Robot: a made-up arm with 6 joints.
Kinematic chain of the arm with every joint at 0, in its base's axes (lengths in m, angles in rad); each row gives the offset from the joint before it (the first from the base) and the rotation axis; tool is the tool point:
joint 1: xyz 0 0 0.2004 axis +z
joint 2: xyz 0 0.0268 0 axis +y
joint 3: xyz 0 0 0.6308 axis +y
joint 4: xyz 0 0 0.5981 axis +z
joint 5: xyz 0 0 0 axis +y
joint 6: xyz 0 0 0.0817 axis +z
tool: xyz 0 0 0
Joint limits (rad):
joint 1: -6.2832..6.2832
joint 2: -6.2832..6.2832
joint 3: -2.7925..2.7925
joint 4: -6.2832..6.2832
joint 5: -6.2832..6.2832
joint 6: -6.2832..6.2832
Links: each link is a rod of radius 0.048 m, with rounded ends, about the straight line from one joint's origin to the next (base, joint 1, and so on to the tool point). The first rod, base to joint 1, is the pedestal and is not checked.
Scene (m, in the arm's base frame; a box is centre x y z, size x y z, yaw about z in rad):
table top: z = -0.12
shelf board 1: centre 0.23 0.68 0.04 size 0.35 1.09 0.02 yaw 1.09
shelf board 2: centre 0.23 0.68 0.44 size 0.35 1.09 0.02 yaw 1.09
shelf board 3: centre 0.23 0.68 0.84 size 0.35 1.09 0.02 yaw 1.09
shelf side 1: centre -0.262 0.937 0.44 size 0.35 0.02 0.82 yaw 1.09
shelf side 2: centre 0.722 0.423 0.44 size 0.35 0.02 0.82 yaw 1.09
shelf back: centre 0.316 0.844 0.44 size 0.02 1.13 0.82 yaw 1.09
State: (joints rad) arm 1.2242 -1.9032 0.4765 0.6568 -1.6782 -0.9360
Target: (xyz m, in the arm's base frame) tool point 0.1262 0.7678 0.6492
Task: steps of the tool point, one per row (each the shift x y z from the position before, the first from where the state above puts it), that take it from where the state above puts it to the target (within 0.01 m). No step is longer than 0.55 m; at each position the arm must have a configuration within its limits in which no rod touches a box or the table.
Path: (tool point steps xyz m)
1: 0.1099 0.0400 0.4939
2: 0.1393 0.2521 0.3916
3: 0.1108 0.3888 0.2078
4: 0.0485 0.4139 -0.0023
5: -0.0130 0.3279 -0.1798
6: -0.0446 0.1686 -0.2775
7: 0.0592 0.1576 0.0177
8: 0.0985 0.1447 -0.0177

